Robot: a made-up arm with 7 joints.
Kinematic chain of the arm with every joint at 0, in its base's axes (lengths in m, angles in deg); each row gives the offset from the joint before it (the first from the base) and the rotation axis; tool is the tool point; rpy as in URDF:
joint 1: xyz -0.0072 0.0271 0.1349 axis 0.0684 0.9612 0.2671
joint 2: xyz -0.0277 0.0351 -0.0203 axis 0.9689 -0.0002 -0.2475
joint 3: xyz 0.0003 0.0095 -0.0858 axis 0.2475 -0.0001 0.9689
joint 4: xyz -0.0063 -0.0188 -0.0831 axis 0.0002 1 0
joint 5: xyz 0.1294 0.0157 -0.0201 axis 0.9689 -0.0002 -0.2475
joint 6: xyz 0.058 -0.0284 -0.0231 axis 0.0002 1 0
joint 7: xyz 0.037 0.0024 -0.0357 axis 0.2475 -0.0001 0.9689
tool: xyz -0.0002 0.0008 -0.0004 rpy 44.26 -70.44 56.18
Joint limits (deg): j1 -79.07..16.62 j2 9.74..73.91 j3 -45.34..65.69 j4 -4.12..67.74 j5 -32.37..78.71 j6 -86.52..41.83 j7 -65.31..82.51
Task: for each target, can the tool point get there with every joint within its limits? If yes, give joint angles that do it. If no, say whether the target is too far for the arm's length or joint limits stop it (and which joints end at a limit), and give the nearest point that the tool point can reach.
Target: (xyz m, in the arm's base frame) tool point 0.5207 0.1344 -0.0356
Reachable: no: too far | nearest point 0.4114 0.1165 0.0010 | short by 0.117 m
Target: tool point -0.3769 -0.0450 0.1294
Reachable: no: joint limits stop it (at a limit: joint 1, joint 2, joint 3, joint 4, joint 5, joint 6, joint 7) | nearest point -0.2001 0.0401 -0.2164 | short by 0.398 m
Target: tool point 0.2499 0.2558 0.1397
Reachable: yes | joints -48.11 18.34 55.78 2.43 -4.85 -44.63 47.31
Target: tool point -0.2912 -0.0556 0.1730
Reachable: no: joint limits stop it (at a limit: joint 1, joint 2, joint 3, joint 4, joint 5, joint 6, joint 7) | nearest point -0.0408 0.2071 0.3222 | short by 0.392 m
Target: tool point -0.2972 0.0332 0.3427
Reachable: no: joint limits stop it (at a limit: joint 1, joint 2, joint 3, joint 4, joint 5, joint 6, joint 7) | nearest point -0.0408 0.2071 0.3222 | short by 0.311 m
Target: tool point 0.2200 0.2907 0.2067
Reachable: yes | joints -42.27 47.42 51.06 8.39 22.53 -46.38 43.89
